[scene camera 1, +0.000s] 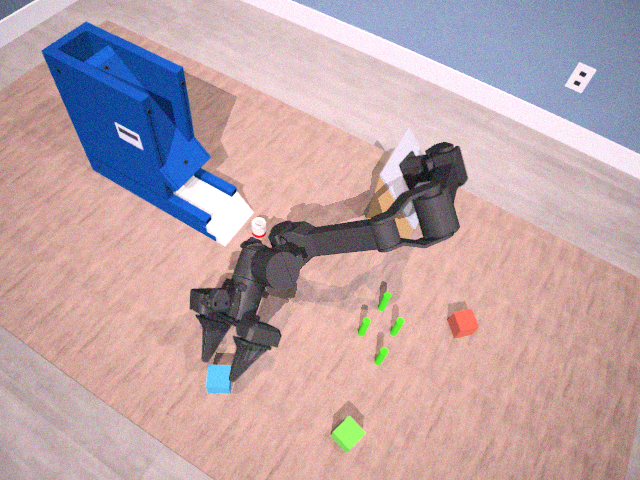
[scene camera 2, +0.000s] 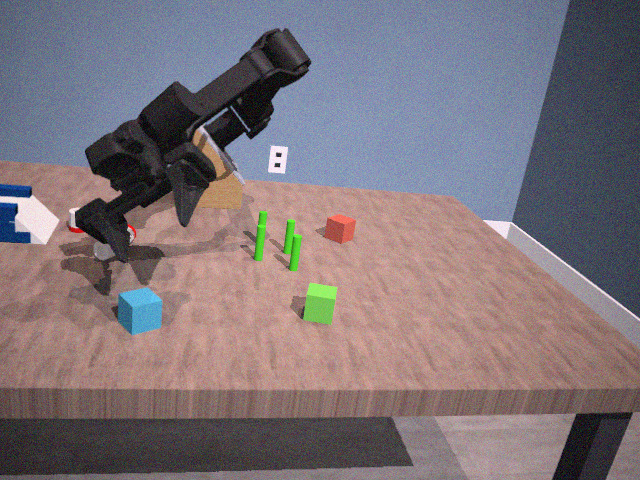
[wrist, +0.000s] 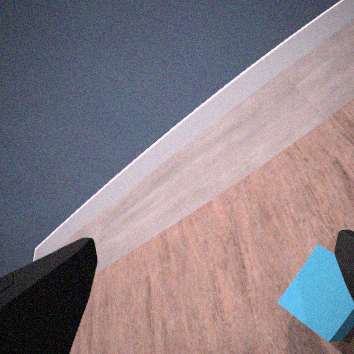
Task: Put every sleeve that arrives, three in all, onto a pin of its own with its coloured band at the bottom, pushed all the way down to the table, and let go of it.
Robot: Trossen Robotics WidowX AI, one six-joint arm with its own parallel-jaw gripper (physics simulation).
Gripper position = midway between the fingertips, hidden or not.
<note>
My gripper (scene camera 2: 152, 243) is open, holding nothing. Also in view: a blue cube (scene camera 2: 139, 311). On the table rest a red cube (scene camera 2: 339, 228) and a green cube (scene camera 2: 320, 300). Further things: a blue dispenser (scene camera 1: 130, 109).
The blue cube shows as well in the wrist view (wrist: 313, 295). My gripper also shows in scene camera 1 (scene camera 1: 217, 371) and in the wrist view (wrist: 221, 249). The wrist view does not show the green cube: it is out of frame. The wrist view does not show the red cube: it is out of frame.
</note>
